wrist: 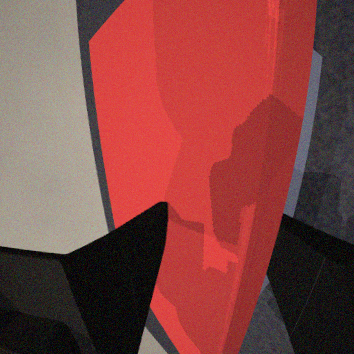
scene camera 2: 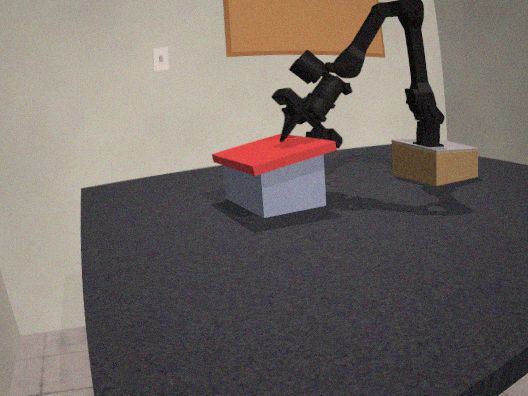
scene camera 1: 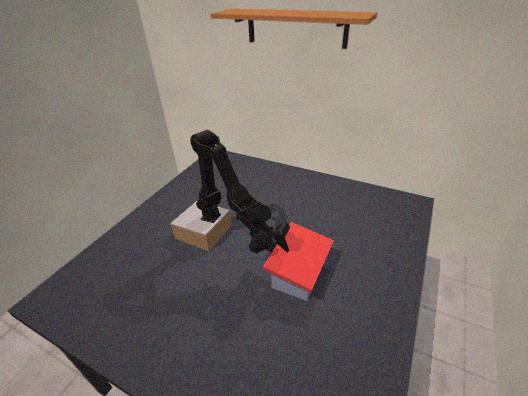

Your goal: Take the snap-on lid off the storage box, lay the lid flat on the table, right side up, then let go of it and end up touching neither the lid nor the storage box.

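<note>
The red lid [scene camera 1: 307, 257] [scene camera 2: 250, 155] [wrist: 130, 130] sits tilted on the blue-grey storage box [scene camera 1: 290, 288] [scene camera 2: 295, 192] [wrist: 311, 105]. Its edge on the arm's side is higher than its far edge, and it is top side up. The box stands upright on the dark table [scene camera 1: 200, 345] [scene camera 2: 300, 300]. My gripper [scene camera 1: 274, 248] [scene camera 2: 306, 139] [wrist: 208, 210] is shut on the lid at the raised edge. One finger presses on the top face and the other is at the outer side or under the rim; that fingertip is hidden behind the lid.
The arm's base stands on a tan block [scene camera 1: 192, 238] [scene camera 2: 455, 167] with a pale top, beside the box. An orange shelf [scene camera 1: 295, 17] [scene camera 2: 300, 30] is fixed to the wall high above. The table's edges show around the box.
</note>
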